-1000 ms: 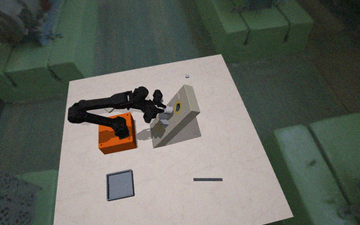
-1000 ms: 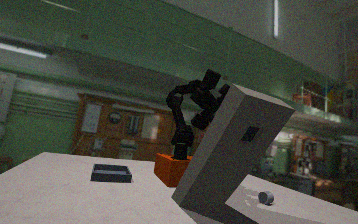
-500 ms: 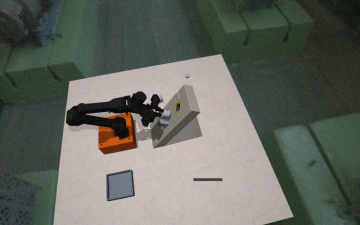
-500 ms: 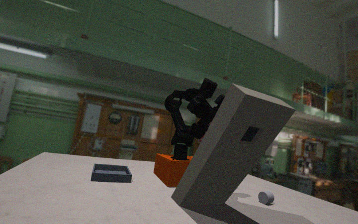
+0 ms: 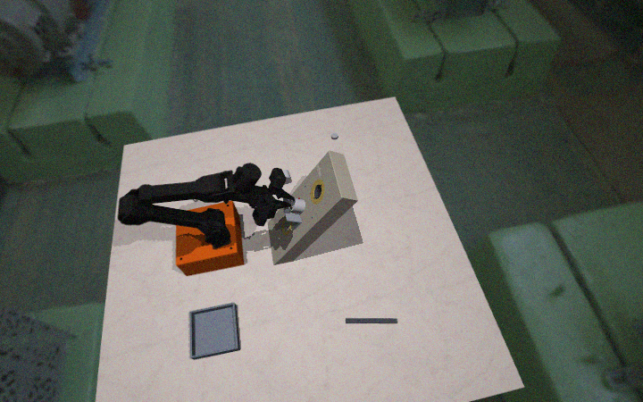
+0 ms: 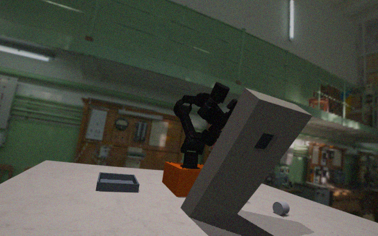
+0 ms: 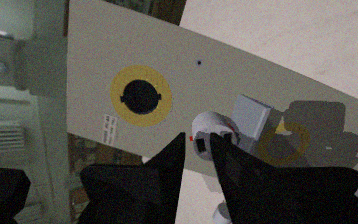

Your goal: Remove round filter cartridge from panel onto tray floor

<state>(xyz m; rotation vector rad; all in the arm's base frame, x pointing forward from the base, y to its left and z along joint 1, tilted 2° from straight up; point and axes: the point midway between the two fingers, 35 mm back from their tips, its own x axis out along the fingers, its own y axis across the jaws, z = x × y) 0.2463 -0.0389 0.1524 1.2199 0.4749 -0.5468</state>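
Now: gripper tip 1 cm short of the round grey filter cartridge, 1 cm to the right of it and 3 cm above it. Round my gripper tip: grey tray 38 cm behind, 23 cm to the right, 24 cm below.
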